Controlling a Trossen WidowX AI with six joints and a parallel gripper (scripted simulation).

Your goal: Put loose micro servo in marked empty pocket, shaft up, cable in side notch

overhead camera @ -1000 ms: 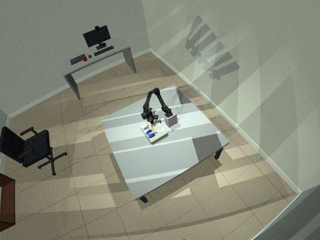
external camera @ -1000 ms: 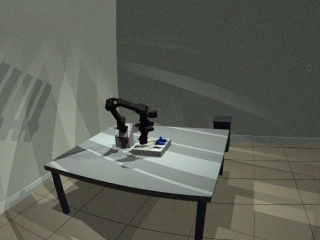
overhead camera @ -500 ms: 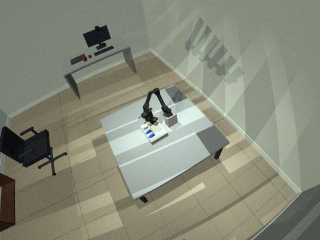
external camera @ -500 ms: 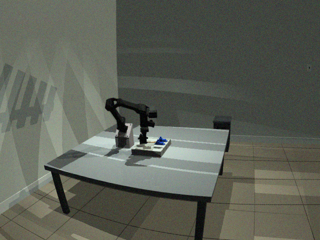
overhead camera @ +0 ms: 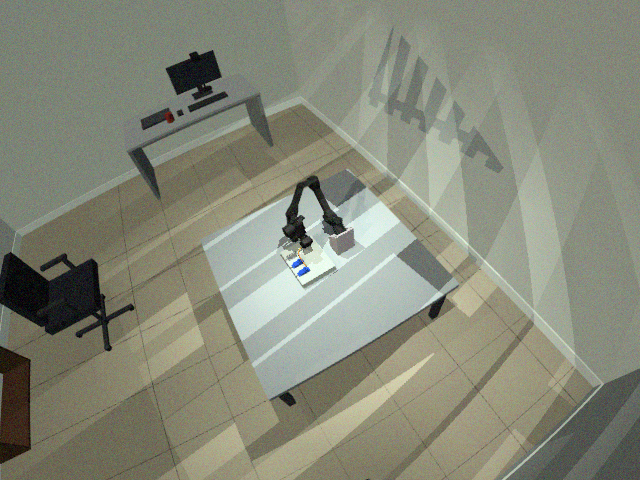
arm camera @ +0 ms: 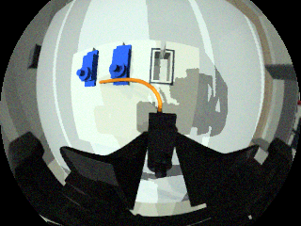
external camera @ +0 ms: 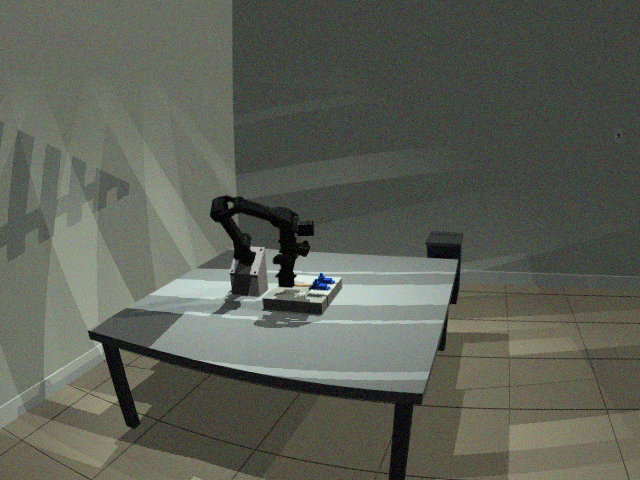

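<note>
The white deck lies 100 mm below my gripper tip, 70 mm to the left of it and 20 mm behind it.
</note>
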